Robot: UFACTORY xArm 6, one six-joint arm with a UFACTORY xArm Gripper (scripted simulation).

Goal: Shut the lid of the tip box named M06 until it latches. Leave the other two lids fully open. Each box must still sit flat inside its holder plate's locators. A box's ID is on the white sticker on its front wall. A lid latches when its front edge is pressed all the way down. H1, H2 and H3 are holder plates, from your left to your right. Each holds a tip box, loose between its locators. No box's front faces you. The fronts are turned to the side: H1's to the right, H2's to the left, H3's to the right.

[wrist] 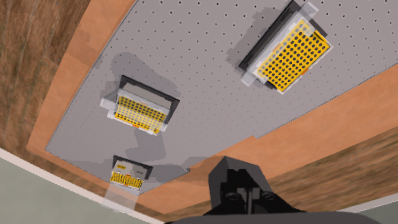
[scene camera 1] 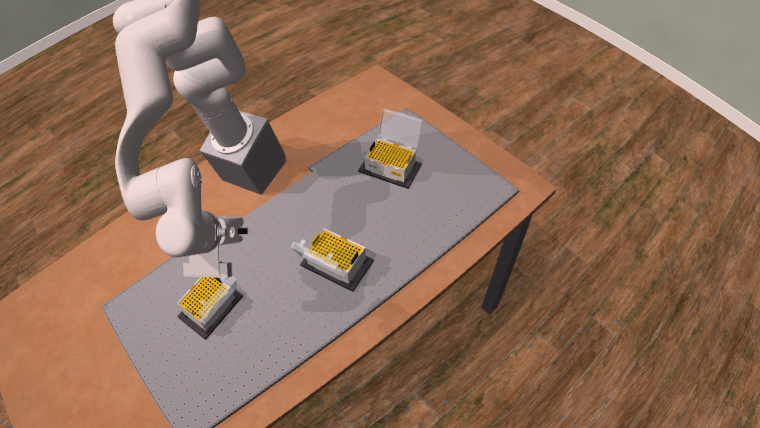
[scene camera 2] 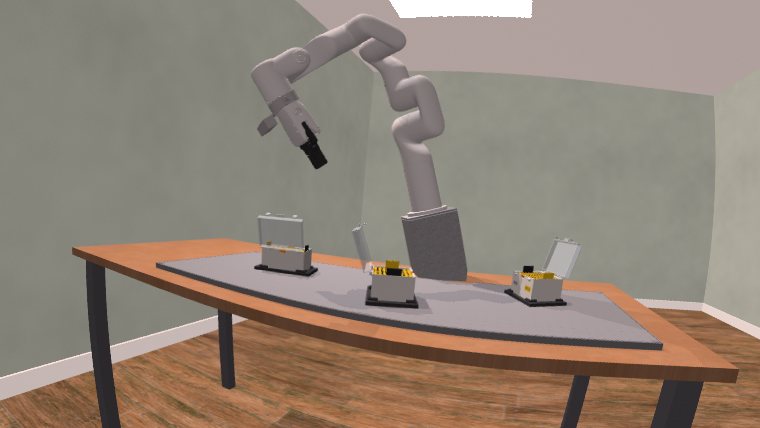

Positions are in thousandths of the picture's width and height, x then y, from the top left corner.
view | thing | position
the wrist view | my gripper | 592, 824
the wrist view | tip box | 345, 404
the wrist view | tip box lid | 293, 882
